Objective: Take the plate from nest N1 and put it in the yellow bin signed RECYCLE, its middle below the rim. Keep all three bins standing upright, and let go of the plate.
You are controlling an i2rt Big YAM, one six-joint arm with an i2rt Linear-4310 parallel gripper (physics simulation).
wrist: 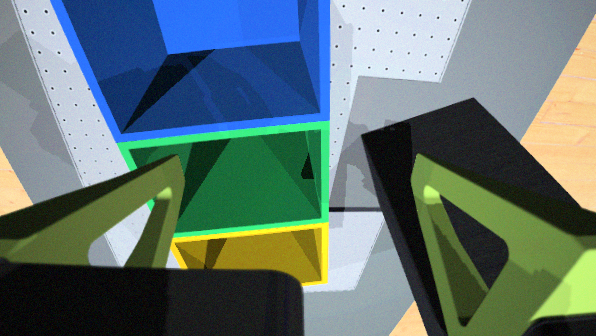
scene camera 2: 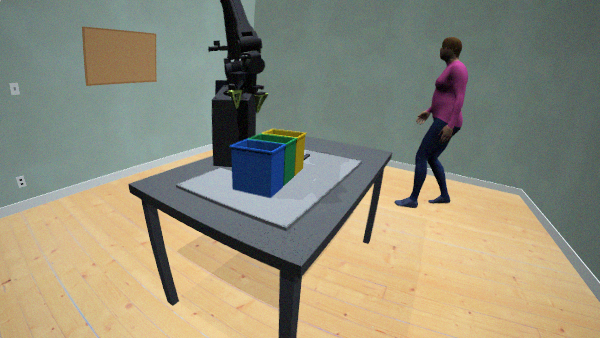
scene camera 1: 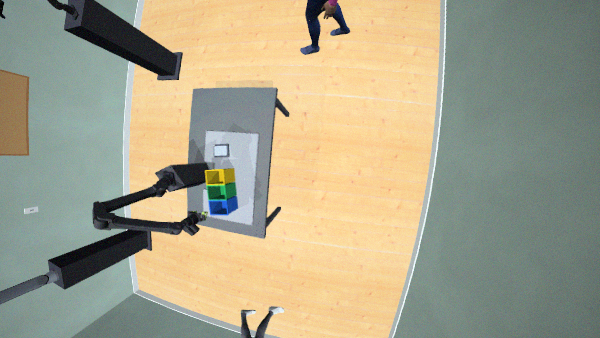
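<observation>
A pale plate appears to lie in a small dark-rimmed nest, beyond the yellow bin; its N1 label is not readable. A dark edge of the nest shows behind the bins. The yellow bin, green bin and blue bin stand upright in a row, side by side. The RECYCLE sign is not visible. My gripper is open and empty, above bin height near the blue end of the row. The wrist view does not show the plate.
A light mat lies under the bins on the grey table. A black pedestal stands beside the bins. A person stands beyond the table.
</observation>
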